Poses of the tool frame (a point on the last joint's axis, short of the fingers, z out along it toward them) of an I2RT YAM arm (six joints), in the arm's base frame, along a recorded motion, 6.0 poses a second.
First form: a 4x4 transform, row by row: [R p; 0 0 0 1], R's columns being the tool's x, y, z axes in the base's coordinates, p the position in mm. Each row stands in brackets.
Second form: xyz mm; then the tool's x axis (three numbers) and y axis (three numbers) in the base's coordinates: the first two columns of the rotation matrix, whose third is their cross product. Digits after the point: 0 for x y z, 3 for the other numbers.
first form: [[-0.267, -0.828, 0.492, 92], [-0.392, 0.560, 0.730, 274], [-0.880, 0.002, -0.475, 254], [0, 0, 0, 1]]
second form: 92, 274, 254, -0.267, -0.392, -0.880, -0.828, 0.560, 0.002
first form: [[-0.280, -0.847, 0.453, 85], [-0.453, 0.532, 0.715, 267], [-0.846, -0.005, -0.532, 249], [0, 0, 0, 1]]
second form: 85, 267, 249, -0.280, -0.453, -0.846, -0.847, 0.532, -0.005
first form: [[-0.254, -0.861, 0.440, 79], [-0.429, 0.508, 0.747, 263], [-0.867, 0.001, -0.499, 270], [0, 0, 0, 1]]
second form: 79, 263, 270, -0.254, -0.429, -0.867, -0.861, 0.508, 0.001
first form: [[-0.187, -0.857, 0.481, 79], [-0.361, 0.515, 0.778, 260], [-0.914, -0.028, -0.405, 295], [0, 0, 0, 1]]
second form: 79, 260, 295, -0.187, -0.361, -0.914, -0.857, 0.515, -0.028
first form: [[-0.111, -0.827, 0.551, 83], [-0.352, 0.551, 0.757, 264], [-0.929, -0.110, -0.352, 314], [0, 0, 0, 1]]
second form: 83, 264, 314, -0.111, -0.352, -0.929, -0.827, 0.551, -0.110
